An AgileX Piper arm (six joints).
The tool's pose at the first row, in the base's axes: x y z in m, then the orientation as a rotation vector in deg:
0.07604 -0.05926 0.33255 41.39 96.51 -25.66
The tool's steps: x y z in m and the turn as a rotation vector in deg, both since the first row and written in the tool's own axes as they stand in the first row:
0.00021 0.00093 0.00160 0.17 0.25 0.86
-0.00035 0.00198 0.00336 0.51 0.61 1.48
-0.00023 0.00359 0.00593 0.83 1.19 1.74
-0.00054 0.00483 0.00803 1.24 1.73 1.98
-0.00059 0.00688 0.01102 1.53 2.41 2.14
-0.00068 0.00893 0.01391 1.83 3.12 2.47
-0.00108 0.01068 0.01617 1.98 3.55 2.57
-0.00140 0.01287 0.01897 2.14 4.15 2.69
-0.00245 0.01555 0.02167 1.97 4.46 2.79
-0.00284 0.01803 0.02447 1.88 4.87 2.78
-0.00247 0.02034 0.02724 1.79 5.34 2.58
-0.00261 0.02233 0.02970 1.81 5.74 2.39
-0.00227 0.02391 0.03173 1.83 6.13 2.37
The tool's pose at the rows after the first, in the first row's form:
0.07781 -0.05956 0.33205 42.30 96.35 -25.13
0.07987 -0.06004 0.33226 43.17 96.38 -24.88
0.08281 -0.06048 0.33168 43.81 96.77 -24.81
0.08522 -0.06099 0.33159 44.48 97.12 -24.83
0.08878 -0.06141 0.33110 45.06 97.64 -24.77
0.09228 -0.06178 0.33068 45.79 98.12 -24.58
0.09516 -0.06204 0.33069 46.12 98.46 -24.51
0.09871 -0.06230 0.33052 46.54 98.94 -24.38
0.10261 -0.06230 0.33113 46.60 99.21 -24.06
0.10637 -0.06236 0.33106 46.67 99.61 -23.87
0.10991 -0.06236 0.33024 46.60 100.14 -23.78
0.11306 -0.06251 0.32997 46.59 100.60 -23.81
0.11556 -0.06258 0.32929 46.72 100.97 -23.72

